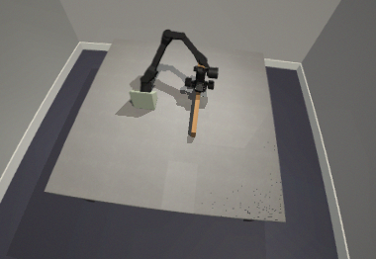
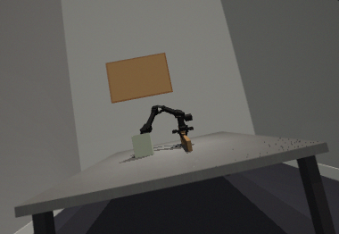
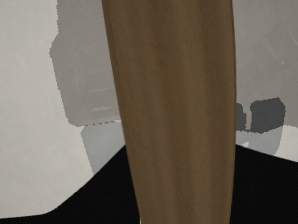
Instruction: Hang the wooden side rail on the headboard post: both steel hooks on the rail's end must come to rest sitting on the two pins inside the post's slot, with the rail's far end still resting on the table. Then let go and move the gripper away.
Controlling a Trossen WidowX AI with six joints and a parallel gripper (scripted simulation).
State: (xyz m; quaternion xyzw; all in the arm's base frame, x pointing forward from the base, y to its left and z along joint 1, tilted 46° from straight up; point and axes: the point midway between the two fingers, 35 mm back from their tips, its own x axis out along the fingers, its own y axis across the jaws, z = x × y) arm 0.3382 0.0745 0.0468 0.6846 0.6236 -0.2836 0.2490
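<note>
Now: the wooden headboard post 1 cm ahead of my gripper tip, 11 cm to the left of it and 4 cm above it.
</note>
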